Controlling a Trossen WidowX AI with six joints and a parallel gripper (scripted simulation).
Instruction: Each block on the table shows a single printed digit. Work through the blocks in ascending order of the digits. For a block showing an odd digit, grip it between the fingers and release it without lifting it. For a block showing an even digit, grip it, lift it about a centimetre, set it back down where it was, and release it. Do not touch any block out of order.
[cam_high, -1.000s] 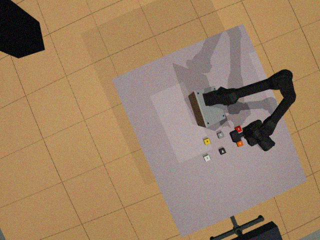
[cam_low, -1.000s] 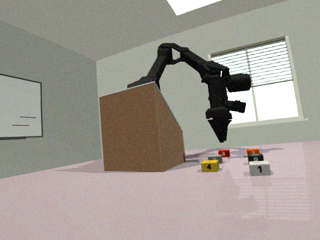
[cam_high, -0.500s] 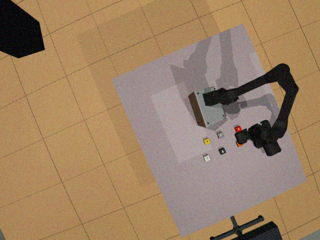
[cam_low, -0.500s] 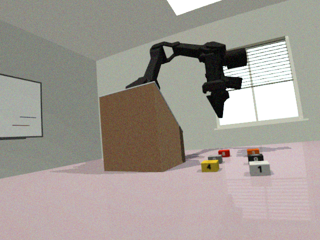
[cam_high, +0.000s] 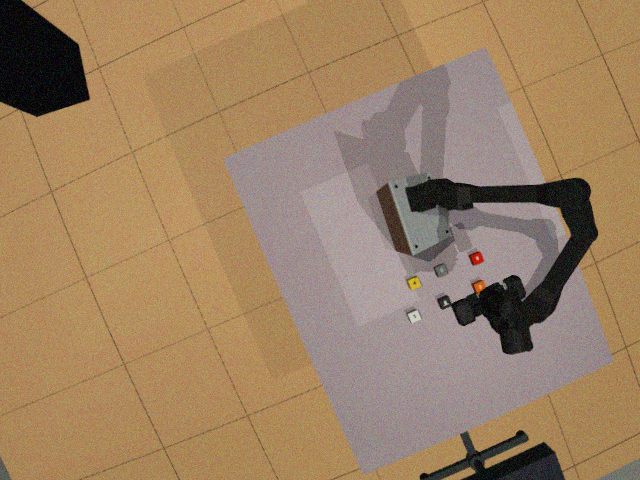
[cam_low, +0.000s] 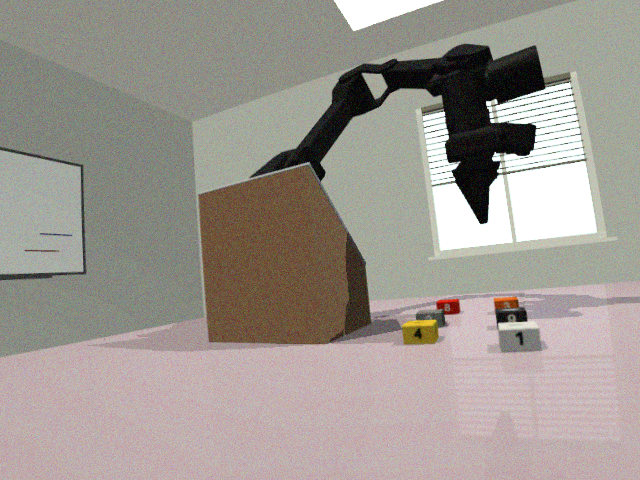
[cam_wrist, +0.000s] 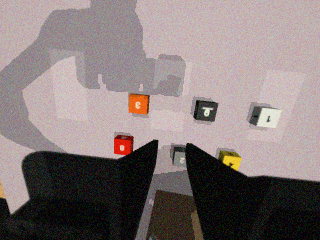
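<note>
My gripper tip is 3 cm short of the black 9 block, 6 cm to the left of it and 12 cm above it. Also, from my gripper tip: grey 2 block: 7 cm behind, 5 cm to the right, 12 cm below; orange 3 block: 1 cm ahead, 6 cm to the left, 12 cm below; red 8 block: 8 cm behind, 7 cm to the left, 12 cm below.
</note>
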